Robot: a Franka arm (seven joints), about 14 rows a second.
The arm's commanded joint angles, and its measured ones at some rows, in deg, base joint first. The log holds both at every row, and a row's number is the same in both.
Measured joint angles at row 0: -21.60 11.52 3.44 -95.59 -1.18 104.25 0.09
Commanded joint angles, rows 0 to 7: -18.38 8.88 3.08 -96.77 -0.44 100.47 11.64; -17.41 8.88 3.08 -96.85 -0.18 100.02 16.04; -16.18 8.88 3.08 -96.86 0.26 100.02 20.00; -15.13 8.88 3.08 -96.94 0.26 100.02 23.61; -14.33 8.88 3.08 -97.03 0.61 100.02 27.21; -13.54 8.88 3.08 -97.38 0.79 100.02 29.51; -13.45 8.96 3.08 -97.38 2.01 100.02 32.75; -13.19 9.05 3.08 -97.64 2.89 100.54 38.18
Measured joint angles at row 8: -13.84 9.93 3.58 -96.53 0.90 100.40 31.52
